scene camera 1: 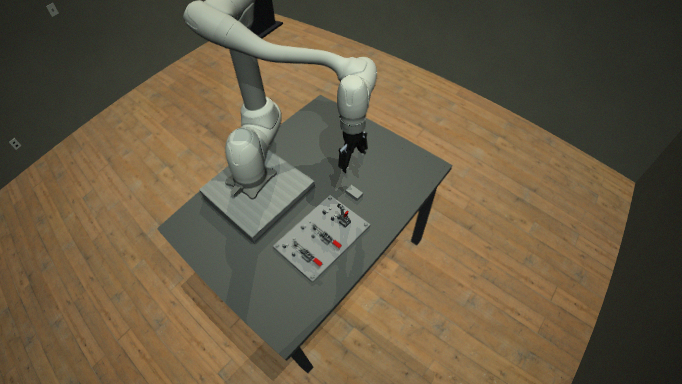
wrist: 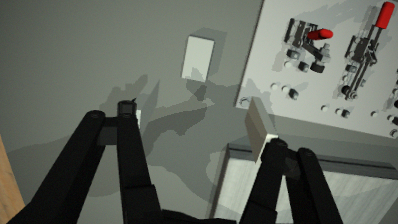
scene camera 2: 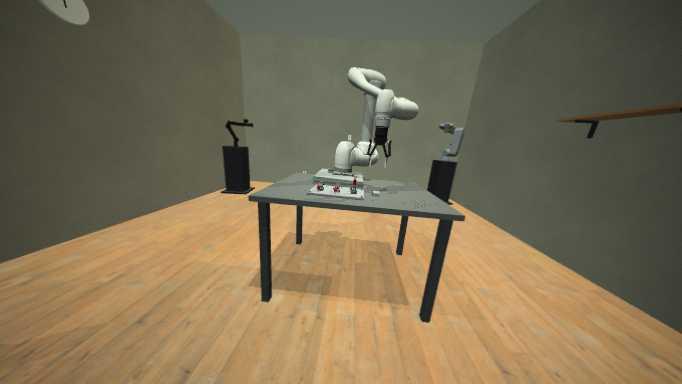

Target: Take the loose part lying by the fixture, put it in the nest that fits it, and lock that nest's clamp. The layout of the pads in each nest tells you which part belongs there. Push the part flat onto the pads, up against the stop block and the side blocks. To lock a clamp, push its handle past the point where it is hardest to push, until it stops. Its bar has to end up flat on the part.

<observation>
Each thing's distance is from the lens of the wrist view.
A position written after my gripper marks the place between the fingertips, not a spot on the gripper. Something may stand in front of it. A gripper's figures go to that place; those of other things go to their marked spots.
my gripper (wrist: 203,100): 0.22 m
grey block (wrist: 199,49): 0.38 m
</observation>
